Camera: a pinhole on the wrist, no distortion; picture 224 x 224 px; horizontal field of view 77.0 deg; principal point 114.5 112.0 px. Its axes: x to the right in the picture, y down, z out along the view. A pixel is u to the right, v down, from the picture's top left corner.
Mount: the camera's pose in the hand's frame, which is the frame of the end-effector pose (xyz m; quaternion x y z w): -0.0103 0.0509 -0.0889 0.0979 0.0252 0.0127 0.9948
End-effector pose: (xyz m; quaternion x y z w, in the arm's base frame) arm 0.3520 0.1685 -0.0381 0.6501 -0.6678 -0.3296 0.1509
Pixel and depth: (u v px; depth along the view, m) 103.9 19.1 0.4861
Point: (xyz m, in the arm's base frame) 0.4240 0.2848 -0.5038
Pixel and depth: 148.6 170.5 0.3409
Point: 0.0762 0.1418 -0.1758
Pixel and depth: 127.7 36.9 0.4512
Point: 0.3625 0.2010 -0.4487
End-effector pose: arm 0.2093 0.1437 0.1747 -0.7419 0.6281 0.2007 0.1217
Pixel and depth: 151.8 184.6 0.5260
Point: -0.0542 0.1752 -0.2983
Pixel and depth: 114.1 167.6 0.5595
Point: -0.0176 0.3207 -0.2669
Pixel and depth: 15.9 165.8 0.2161
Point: 0.0846 0.3254 0.1191
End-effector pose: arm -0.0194 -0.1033 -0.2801 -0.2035 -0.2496 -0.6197 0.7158
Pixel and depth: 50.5 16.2 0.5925
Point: -0.5521 0.2709 -0.0974
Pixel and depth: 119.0 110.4 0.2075
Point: -0.0221 -0.0395 -0.1855
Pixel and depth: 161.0 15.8 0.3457
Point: -0.2682 -0.1203 -0.0503
